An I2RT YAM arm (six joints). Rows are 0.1 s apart.
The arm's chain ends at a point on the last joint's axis. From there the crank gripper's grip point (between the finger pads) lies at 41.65 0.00 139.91 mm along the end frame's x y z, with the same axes.
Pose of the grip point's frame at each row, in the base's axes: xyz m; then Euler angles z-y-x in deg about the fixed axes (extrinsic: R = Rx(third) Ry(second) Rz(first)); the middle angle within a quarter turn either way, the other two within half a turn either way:
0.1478 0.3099 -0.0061 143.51 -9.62 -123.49
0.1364 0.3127 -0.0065 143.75 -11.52 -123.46
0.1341 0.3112 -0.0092 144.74 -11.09 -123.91
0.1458 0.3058 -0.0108 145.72 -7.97 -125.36
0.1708 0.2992 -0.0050 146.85 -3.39 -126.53
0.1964 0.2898 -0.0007 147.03 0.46 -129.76
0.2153 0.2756 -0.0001 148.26 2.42 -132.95
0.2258 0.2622 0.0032 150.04 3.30 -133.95
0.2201 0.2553 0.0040 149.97 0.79 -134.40
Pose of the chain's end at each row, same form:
0.2042 0.2132 0.0876 143.51 -9.62 -123.49
0.1973 0.2175 0.0859 143.75 -11.52 -123.46
0.1944 0.2161 0.0837 144.74 -11.09 -123.91
0.1993 0.2103 0.0858 145.72 -7.97 -125.36
0.2139 0.2022 0.0952 146.85 -3.39 -126.53
0.2302 0.1965 0.1064 147.03 0.46 -129.76
0.2448 0.1871 0.1122 148.26 2.42 -132.95
0.2538 0.1746 0.1166 150.04 3.30 -133.95
0.2542 0.1696 0.1171 149.97 0.79 -134.40

